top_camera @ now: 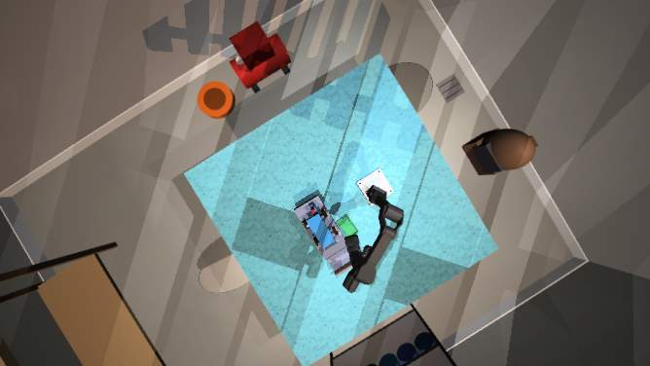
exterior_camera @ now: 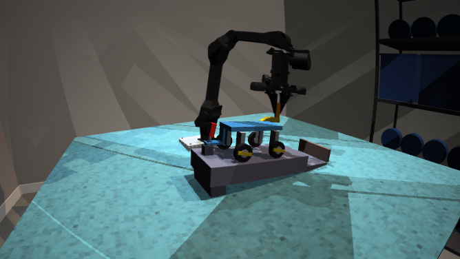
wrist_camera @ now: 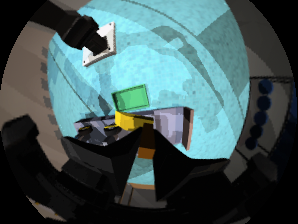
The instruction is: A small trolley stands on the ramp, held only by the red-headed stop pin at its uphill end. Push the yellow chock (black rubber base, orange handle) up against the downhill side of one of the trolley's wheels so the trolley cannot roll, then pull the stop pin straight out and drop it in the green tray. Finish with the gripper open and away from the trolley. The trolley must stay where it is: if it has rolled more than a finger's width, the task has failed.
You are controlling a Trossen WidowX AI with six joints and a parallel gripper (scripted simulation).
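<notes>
Right now the red-headed stop pin is 270 mm to the right of my gripper tip, 40 mm ahead of it and 30 mm below it. From my gripper tip the other things lie so: yellow chock 20 mm to the right, 10 mm below, 10 mm behind; then green tray 160 mm below, 70 mm to the right, 40 mm behind; then brown stop board 120 mm below, 100 mm to the left, 100 mm ahead.
</notes>
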